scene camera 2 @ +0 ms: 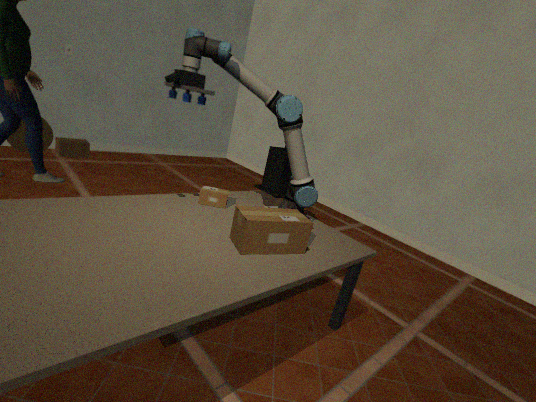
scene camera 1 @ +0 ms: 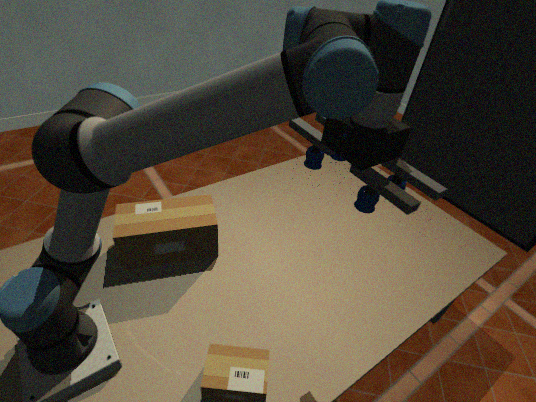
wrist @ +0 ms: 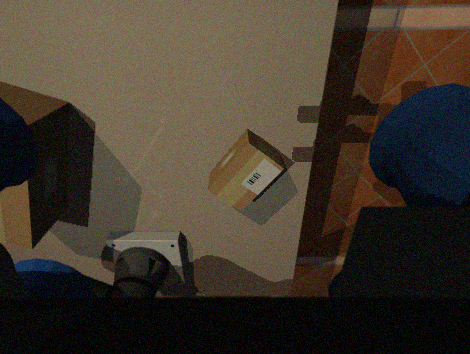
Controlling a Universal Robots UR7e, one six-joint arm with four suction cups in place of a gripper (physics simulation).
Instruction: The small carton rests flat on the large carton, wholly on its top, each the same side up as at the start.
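Frame: origin at the arm's base, x right, y ahead, z up, level; metres.
Seen in the pictures: end effector, tool point: point(scene camera 2: 186, 101) point(scene camera 1: 350, 178) point(wrist: 209, 226); arm's base, origin of the base link: point(scene camera 1: 65, 343) point(wrist: 143, 264).
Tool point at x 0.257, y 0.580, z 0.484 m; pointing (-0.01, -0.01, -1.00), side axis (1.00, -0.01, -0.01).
Note:
Offsets run from my tool point to a thing's middle. Level surfaces: height alone.
The small carton {dx +0.033, dy -0.254, dz -0.477 m} point(scene camera 1: 235, 362) point(scene camera 2: 214, 199) point(wrist: 242, 167) lies flat on the table near its edge, with a white barcode label on top. The large carton {dx -0.467, dy -0.227, dz -0.441 m} point(scene camera 1: 165, 215) point(scene camera 2: 260, 235) point(wrist: 60, 165) stands apart from it on the table, its taped top bare and a label on it; the wrist view cuts it off at the left. My gripper point(scene camera 1: 352, 172) point(scene camera 2: 187, 96), with four blue suction cups, hangs high above the table, cups down, away from both cartons. It is open and holds nothing. In the wrist view, a blue suction cup point(wrist: 425, 145) hides part of the floor.
The robot's base plate point(scene camera 1: 107, 345) point(wrist: 160, 242) is fixed to the table {dz -0.516 m} point(scene camera 1: 300, 275) point(scene camera 2: 125, 250) point(wrist: 200, 65) near both cartons. A dark panel point(scene camera 1: 480, 100) point(scene camera 2: 276, 170) stands beyond the table. A person point(scene camera 2: 20, 90) and a brown box point(scene camera 2: 72, 148) are at the back left.

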